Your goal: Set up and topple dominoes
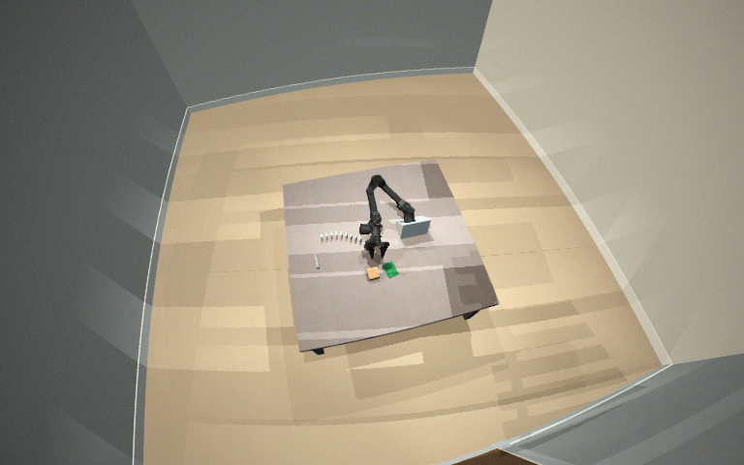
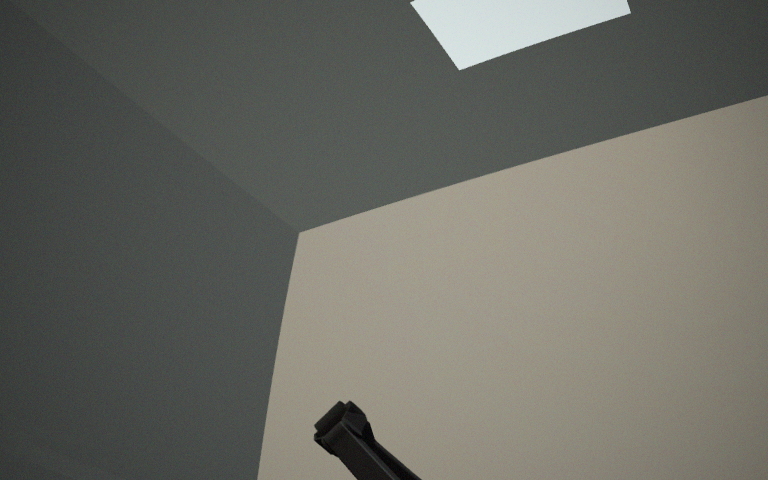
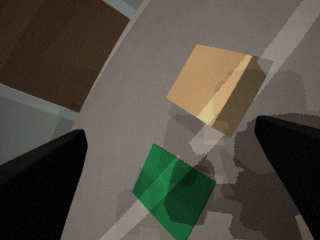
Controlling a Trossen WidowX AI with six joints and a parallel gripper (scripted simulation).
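Right now the green flat tile is 80 mm behind my gripper tip, 60 mm to the left of it and 90 mm below it.
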